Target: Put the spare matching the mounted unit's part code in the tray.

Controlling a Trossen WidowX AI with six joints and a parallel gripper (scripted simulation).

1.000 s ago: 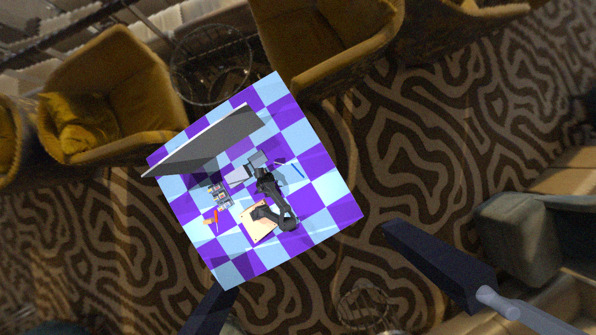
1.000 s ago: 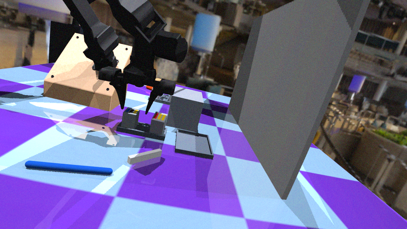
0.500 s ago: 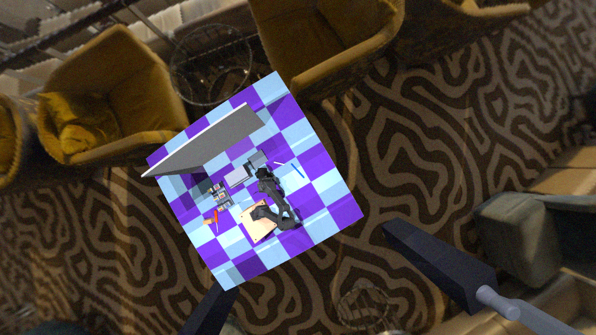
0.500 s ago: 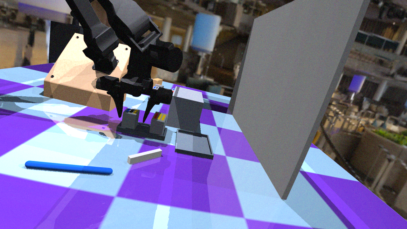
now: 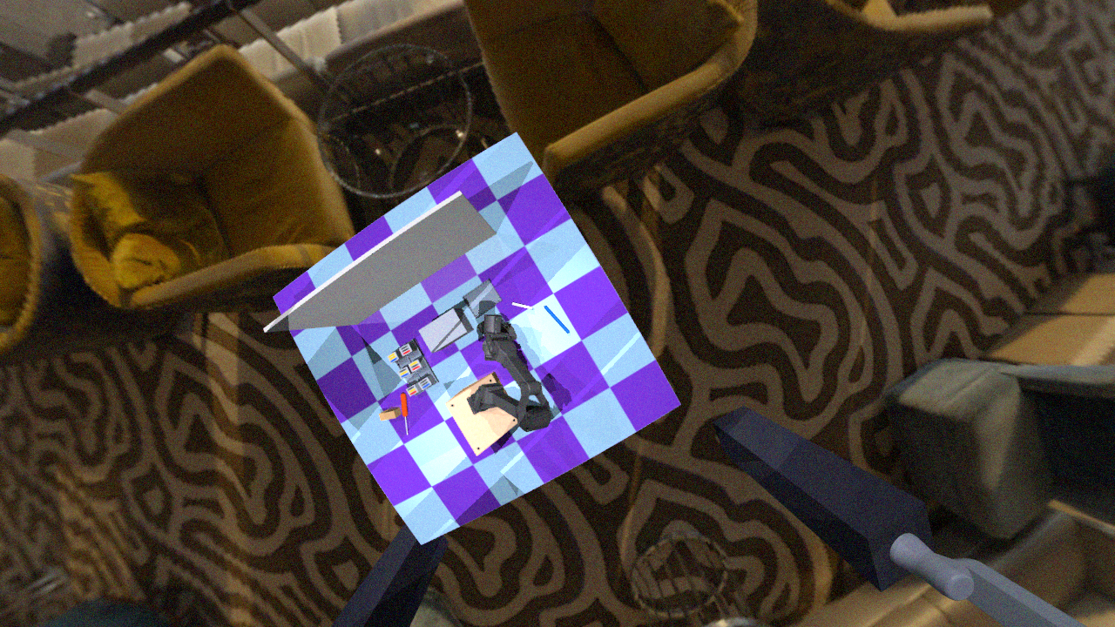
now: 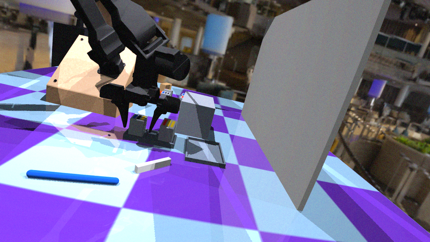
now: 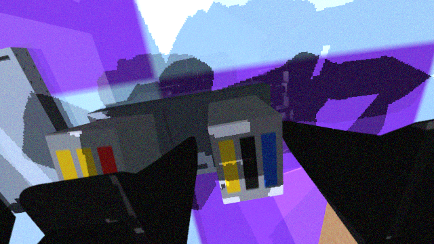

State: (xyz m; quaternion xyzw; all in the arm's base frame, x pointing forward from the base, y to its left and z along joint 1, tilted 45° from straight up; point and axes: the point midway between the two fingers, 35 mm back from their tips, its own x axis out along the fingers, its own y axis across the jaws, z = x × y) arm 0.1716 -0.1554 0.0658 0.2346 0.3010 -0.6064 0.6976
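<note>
The grey rack is 4 cm ahead of my gripper tip, 1 cm to the left of it and 1 cm below it. From my gripper tip the other things lie so: dark grey tray 18 cm ahead, 1 cm to the left, 1 cm below; then grey spare block 2 cm above; then white bar 9 cm ahead, 13 cm to the right, 1 cm below.
</note>
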